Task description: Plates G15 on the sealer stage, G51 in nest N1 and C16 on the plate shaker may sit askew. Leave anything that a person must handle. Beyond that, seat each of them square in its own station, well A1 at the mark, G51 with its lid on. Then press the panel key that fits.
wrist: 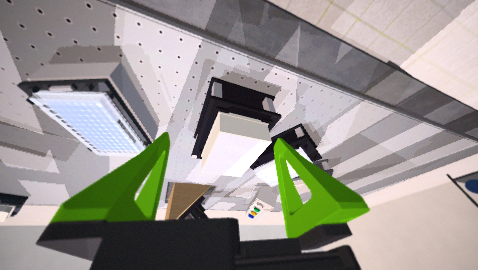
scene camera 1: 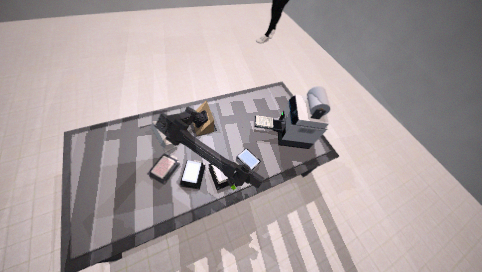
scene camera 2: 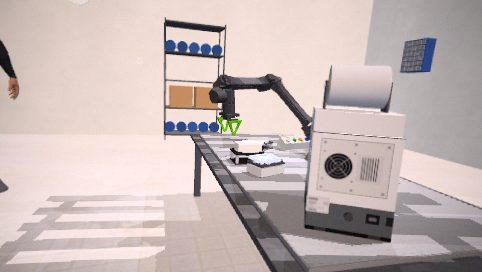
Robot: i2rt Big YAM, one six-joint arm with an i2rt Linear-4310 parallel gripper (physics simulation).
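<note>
My gripper (scene camera 1: 233, 187) (scene camera 2: 229, 131) (wrist: 225, 139) is open and empty, above the front edge side of the table. Below it a tall white block-like plate or lid (scene camera 2: 249, 146) (wrist: 235, 145) sits on a black nest (wrist: 200, 131), partly hidden by the arm in scene camera 1. A light-blue plate (scene camera 1: 248, 159) (scene camera 2: 265, 159) (wrist: 90, 117) rests on a grey box-shaped station (scene camera 2: 266, 170) (wrist: 131, 95). A beige plate (scene camera 1: 264, 121) lies on the sealer's stage. A white-topped plate (scene camera 1: 192, 171) sits in another black nest. The key panel (scene camera 2: 294, 142) (wrist: 258, 206) has coloured keys. Plate labels and A1 marks are unreadable.
The sealer (scene camera 1: 302, 125) (scene camera 2: 354, 170) with its large roll (scene camera 1: 318, 99) (scene camera 2: 360, 86) stands at one table end. A pinkish plate (scene camera 1: 164, 167) stands at the other side. A brown wedge (scene camera 1: 206, 122) (wrist: 182, 198) is near the arm base. A person's leg (scene camera 1: 276, 17) shows beyond the table.
</note>
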